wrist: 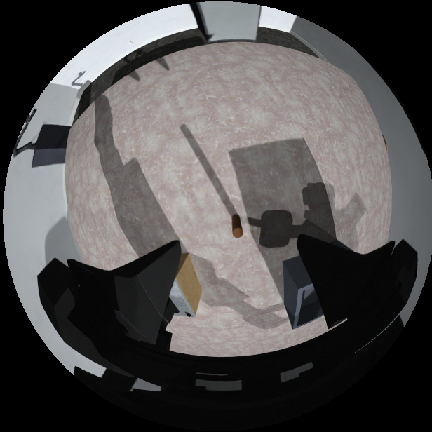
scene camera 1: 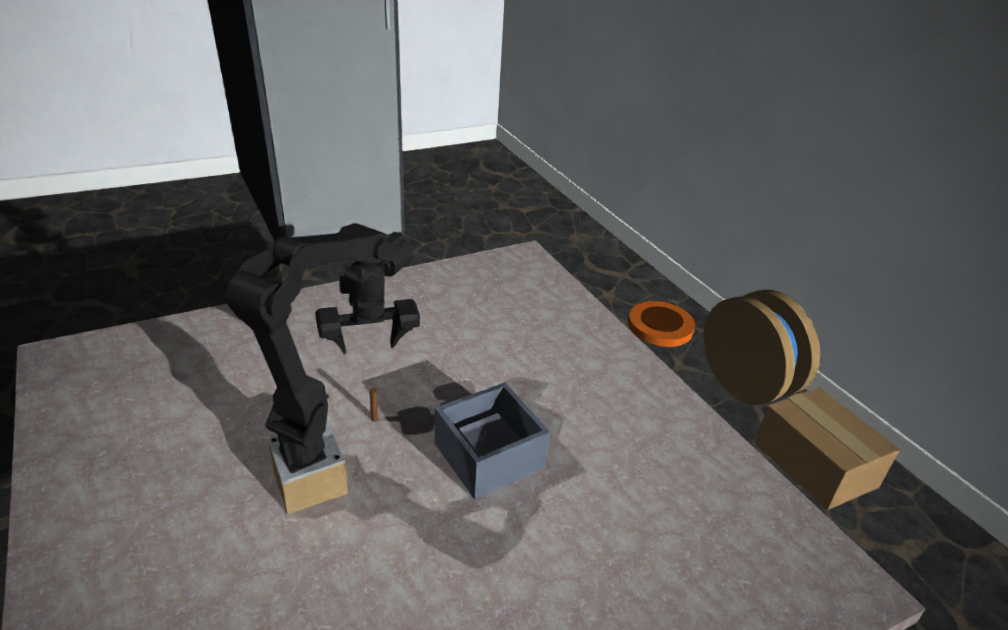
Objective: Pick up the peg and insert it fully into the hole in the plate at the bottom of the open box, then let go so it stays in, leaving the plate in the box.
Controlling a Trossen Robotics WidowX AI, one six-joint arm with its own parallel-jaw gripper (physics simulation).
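Frame: origin at the arm's base, x left, y back, z up, level; centimetres.
Where they show: gripper, fingertip midpoint: (scene camera 1: 368, 349); arm's base, link origin: (scene camera 1: 302, 453).
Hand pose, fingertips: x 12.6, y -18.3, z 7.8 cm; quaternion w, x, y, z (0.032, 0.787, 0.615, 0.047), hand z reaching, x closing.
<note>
Things, the pixels of their centre, and the offset from my fingertips. Level surfaces: height alone.
- thin brown peg, body centre: (scene camera 1: 373, 404) dx -2.2, dy +0.4, dz -12.6 cm
- blue-grey open box, body centre: (scene camera 1: 490, 438) dx -22.5, dy -15.0, dz -11.7 cm
- table, surface height: dz -16.6 cm
A thin brown peg (scene camera 1: 373, 404) (wrist: 237, 227) stands upright on the table between the arm's base and the box. The blue-grey open box (scene camera 1: 511, 464) (wrist: 292, 285) stands to the right of the peg; in the wrist view the right finger covers part of it. Its inside is dark in scene camera 1, and the plate and its hole cannot be made out clearly. My gripper (scene camera 1: 369, 349) (wrist: 241, 244) is open and empty, pointing down, well above the table. In the wrist view the peg shows between and beyond the two fingertips.
The arm's wooden base block (scene camera 1: 315, 486) (wrist: 190, 282) stands left of the box. Beyond the right edge of the table (scene camera 1: 185, 564) are an orange ring (scene camera 1: 662, 339), a large spool (scene camera 1: 747, 350) and a cardboard box (scene camera 1: 799, 449). A grey cabinet (scene camera 1: 334, 111) stands behind the table.
</note>
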